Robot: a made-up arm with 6 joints. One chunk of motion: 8 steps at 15 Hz.
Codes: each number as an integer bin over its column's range. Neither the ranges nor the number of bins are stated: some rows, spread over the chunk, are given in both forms.
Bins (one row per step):
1: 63 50 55 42 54 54
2: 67 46 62 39 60 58
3: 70 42 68 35 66 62
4: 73 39 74 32 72 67
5: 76 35 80 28 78 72
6: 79 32 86 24 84 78
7: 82 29 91 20 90 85
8: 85 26 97 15 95 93
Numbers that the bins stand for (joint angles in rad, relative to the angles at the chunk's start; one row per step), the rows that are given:
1: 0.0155 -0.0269 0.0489 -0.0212 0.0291 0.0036
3: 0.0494 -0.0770 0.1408 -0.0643 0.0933 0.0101
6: 0.0930 -0.1396 0.2681 -0.1321 0.1897 0.0230
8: 0.1221 -0.1772 0.3459 -0.1876 0.2486 0.0352
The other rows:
2: 0.0348 -0.0519 0.0984 -0.0397 0.0612 0.0069
4: 0.0639 -0.0958 0.1832 -0.0828 0.1255 0.0141
5: 0.0785 -0.1208 0.2257 -0.1075 0.1576 0.0182
7: 0.1076 -0.1584 0.3034 -0.1568 0.2218 0.0287

